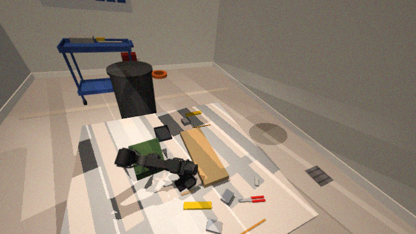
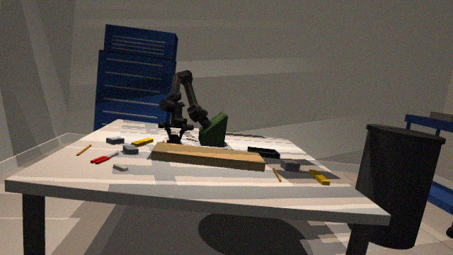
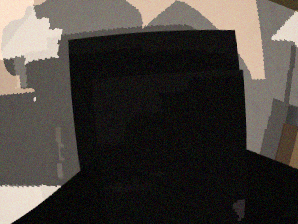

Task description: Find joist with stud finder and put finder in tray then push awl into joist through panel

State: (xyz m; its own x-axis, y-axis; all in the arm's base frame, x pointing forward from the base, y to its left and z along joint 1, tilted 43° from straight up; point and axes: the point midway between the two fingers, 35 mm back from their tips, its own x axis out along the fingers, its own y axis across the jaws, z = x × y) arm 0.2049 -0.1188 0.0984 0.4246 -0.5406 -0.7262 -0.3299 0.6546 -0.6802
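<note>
Now: gripper tip 70 mm to the left of the awl, 20 mm short of it and 20 mm above it. The rest, counted from my gripper tip: black tray (490 mm to the left, 100 mm behind, 10 mm below); stud finder (20 mm behind, 20 mm above, 10 mm to the right).
</note>
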